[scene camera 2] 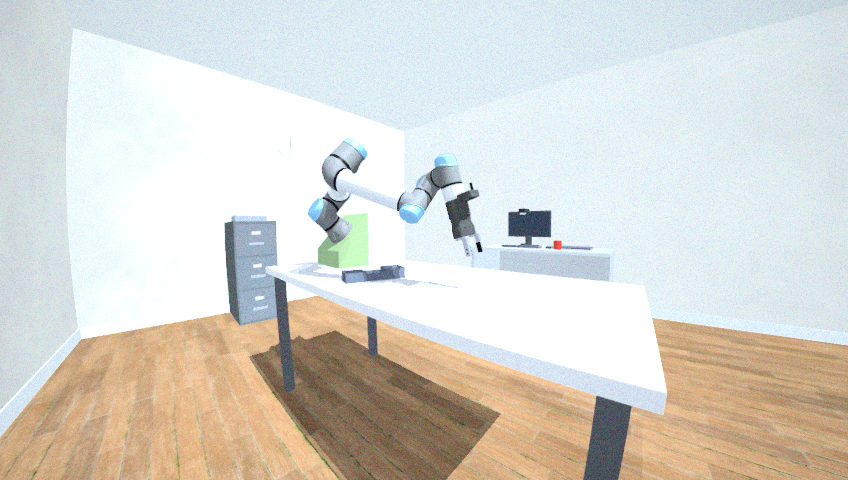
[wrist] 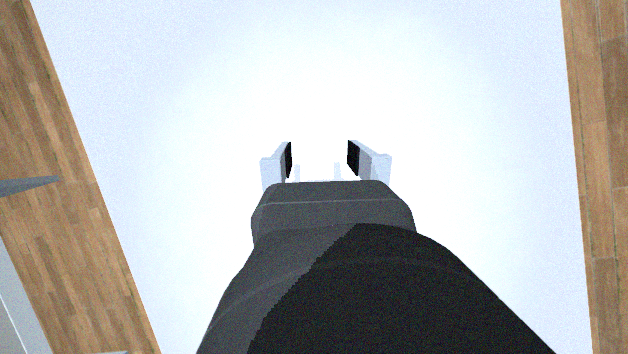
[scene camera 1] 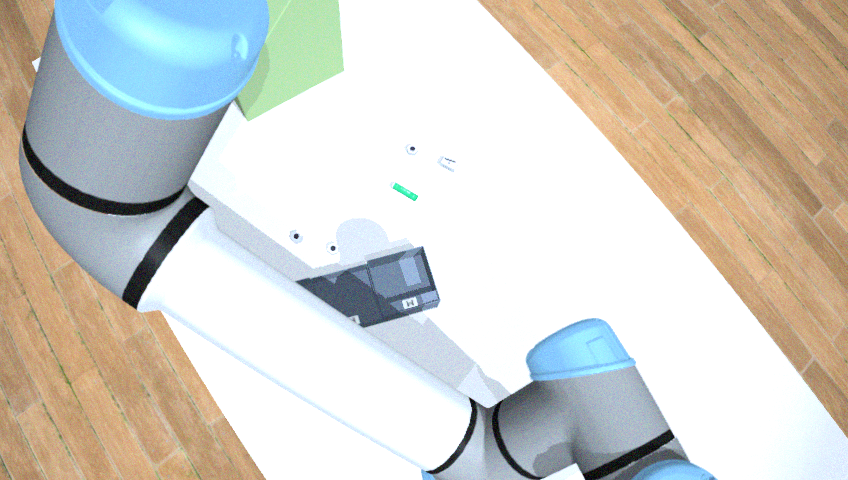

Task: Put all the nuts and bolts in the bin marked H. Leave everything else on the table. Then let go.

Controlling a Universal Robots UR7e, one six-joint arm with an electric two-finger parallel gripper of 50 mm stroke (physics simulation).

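Frame: origin at the arm's base, x left, y back, z up, level; centimetres.
Where they show: gripper, fingertip midpoint: (scene camera 2: 475,254) (wrist: 319,153); arm's base, origin of the base link: (scene camera 2: 342,233).
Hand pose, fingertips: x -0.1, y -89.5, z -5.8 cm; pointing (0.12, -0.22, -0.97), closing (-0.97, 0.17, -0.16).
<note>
Things, the pixels of their top centre, and the offset from my fingertips. "pt": a spot on its surface instead.
- nut, middle of its top: (scene camera 1: 412,148) dx +11.7, dy +58.7, dz -11.8 cm
- right-hand bin, surface spot: (scene camera 1: 429,296) pt dx -0.4, dy +36.9, dz -8.5 cm
- green cylinder, middle of its top: (scene camera 1: 404,190) dx +6.6, dy +53.3, dz -11.7 cm
- small pale piece with dark marks, middle of its top: (scene camera 1: 449,162) dx +15.3, dy +53.4, dz -11.6 cm
- bin row, surface spot: (scene camera 2: 371,275) pt dx -13.6, dy +39.9, dz -10.3 cm
In scene camera 1 a nut (scene camera 1: 408,149) lies on the upper middle of the white table. Two more nuts, one (scene camera 1: 292,234) at the left and one (scene camera 1: 328,247) beside it, lie above the dark bin row. The right-hand bin (scene camera 1: 429,296) has a small label that looks like H or M; it looks empty. The middle bin is partly hidden by the arm, and its label is cut off. The left bin is hidden. No bolt can be made out. My gripper (scene camera 2: 474,251) (wrist: 319,153) is open and empty, high above the table, away from the bins and outside scene camera 1.
A green cylinder (scene camera 1: 404,191) and a small pale piece with dark marks (scene camera 1: 447,163) lie near the upper nut. A large green block (scene camera 1: 303,59) (scene camera 2: 355,243) stands near the arm's base. My forearm passes over the bin row (scene camera 2: 371,275).
</note>
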